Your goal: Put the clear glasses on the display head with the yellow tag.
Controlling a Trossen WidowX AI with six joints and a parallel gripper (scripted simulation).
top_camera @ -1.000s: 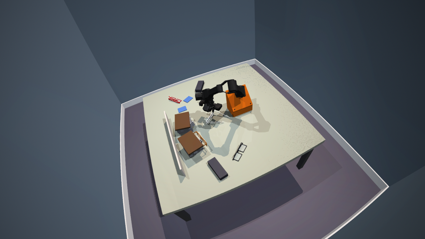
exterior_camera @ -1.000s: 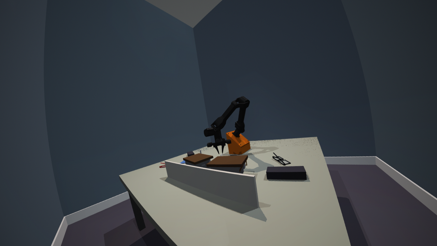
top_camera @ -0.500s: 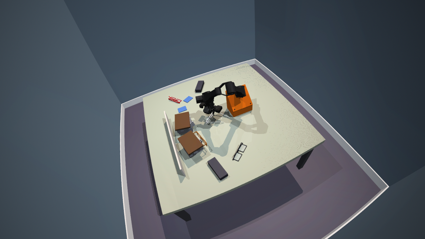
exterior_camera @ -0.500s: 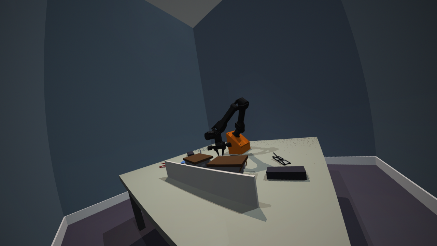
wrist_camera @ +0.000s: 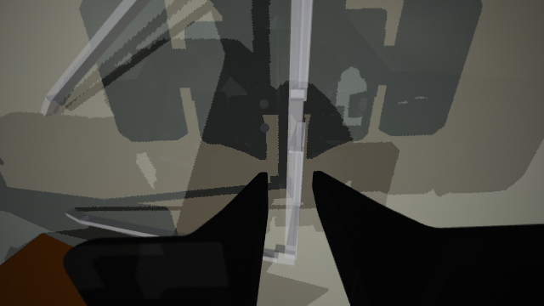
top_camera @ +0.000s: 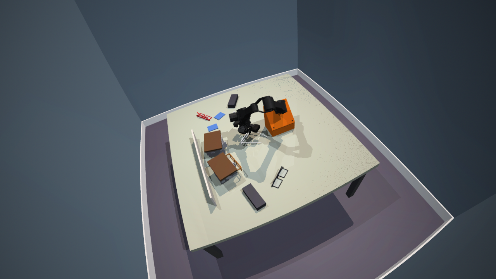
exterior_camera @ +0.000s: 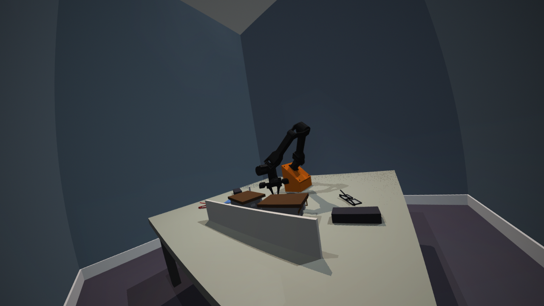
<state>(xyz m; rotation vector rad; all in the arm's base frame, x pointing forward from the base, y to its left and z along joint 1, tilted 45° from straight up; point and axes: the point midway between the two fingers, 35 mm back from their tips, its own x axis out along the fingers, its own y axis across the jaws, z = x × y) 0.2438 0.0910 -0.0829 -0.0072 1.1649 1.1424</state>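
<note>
My gripper tip is now 4 cm short of the grey peg stand, 21 cm to the left of it and 1 cm below it. From my gripper tip the other things lie so: white panel (37 cm ahead, 16 cm to the left, 4 cm above).
</note>
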